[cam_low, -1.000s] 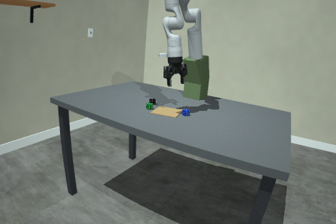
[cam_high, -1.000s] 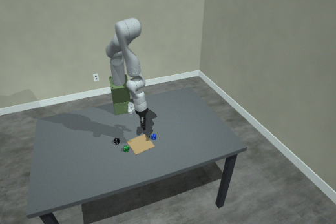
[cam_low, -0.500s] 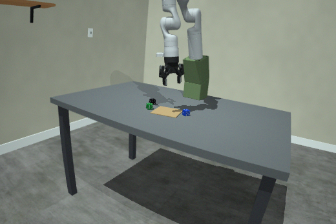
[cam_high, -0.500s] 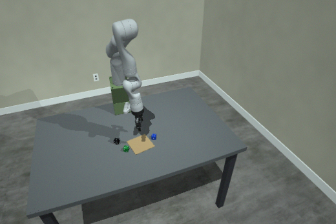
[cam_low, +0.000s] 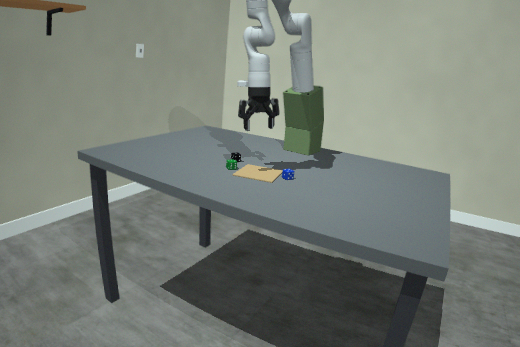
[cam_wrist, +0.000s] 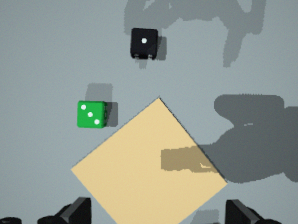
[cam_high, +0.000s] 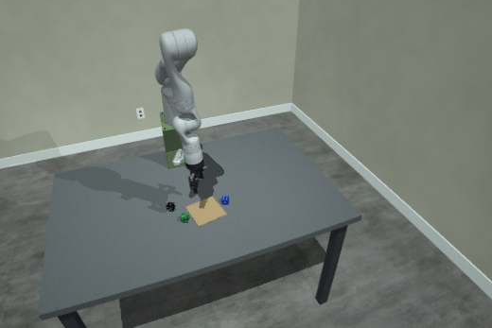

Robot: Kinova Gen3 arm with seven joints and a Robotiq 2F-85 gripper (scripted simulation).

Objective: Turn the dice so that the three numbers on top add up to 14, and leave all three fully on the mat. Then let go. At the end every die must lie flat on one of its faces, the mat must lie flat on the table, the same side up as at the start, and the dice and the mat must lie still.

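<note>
The green die lies 140 mm below my hand, 90 mm to the right of it and 30 mm ahead of it. Also, from my hand: tan mat 150 mm below, 20 mm to the left, 10 mm ahead; black die 140 mm below, 130 mm to the right, 70 mm behind; blue die 140 mm below, 120 mm to the left, 10 mm behind.
</note>
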